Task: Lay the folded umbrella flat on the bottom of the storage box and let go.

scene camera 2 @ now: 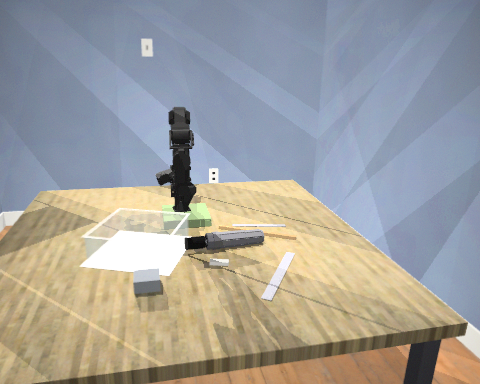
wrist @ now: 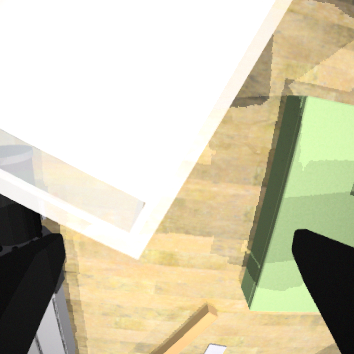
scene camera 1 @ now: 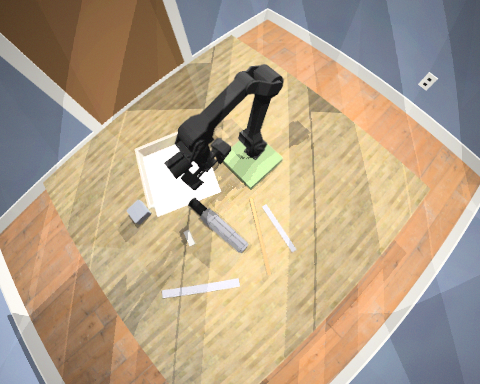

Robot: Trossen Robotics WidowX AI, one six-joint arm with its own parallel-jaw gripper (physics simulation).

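Where they show: gripper, fingertip midpoint: (scene camera 2: 182,205) (wrist: 179,243) (scene camera 1: 211,172); arm's base, link origin: (scene camera 2: 181,209) (scene camera 1: 254,150).
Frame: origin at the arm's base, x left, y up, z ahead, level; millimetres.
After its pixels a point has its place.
Note:
The folded umbrella (scene camera 1: 225,231) {z 326, x 130, y 20 mm} (scene camera 2: 235,239) {z 352, x 114, y 3 mm}, grey with a black handle, lies on the table outside the storage box (scene camera 1: 167,195) {z 373, x -163, y -29 mm} (scene camera 2: 135,252) {z 398, x -222, y 26 mm} (wrist: 125,100) {z 237, x -85, y -29 mm}. The box has a white bottom and clear walls. The handle end is close to the box's wall; whether they touch is unclear. In the wrist view, part of the umbrella (wrist: 50,325) {z 305, x 94, y 11 mm} shows at the lower left behind the left finger. My gripper (scene camera 1: 206,165) {z 201, x -36, y 89 mm} (wrist: 179,243) {z 201, x -36, y 89 mm} is open and empty, above the table near the box's corner and the green pad. In scene camera 2 the fingers are hard to make out against the arm.
The green pad (scene camera 1: 255,170) {z 67, x 59, y 0 mm} (scene camera 2: 200,216) {z 103, x 54, y 0 mm} (wrist: 320,210) {z 88, x -7, y 0 mm} lies under the arm's base, beside the box. A grey block (scene camera 1: 138,211) {z 498, x -196, y 3 mm} (scene camera 2: 147,281) {z 535, x -205, y 1 mm} stands near the box. A wooden stick (scene camera 1: 260,235) {z 252, x 235, y -21 mm} and white strips (scene camera 1: 279,228) {z 184, x 274, y -31 mm} (scene camera 1: 201,288) {z 548, x 193, y -31 mm} lie around the umbrella, with a small white piece (scene camera 1: 189,238) {z 438, x 33, y -21 mm} (scene camera 2: 219,262) {z 447, x 29, y -23 mm}.

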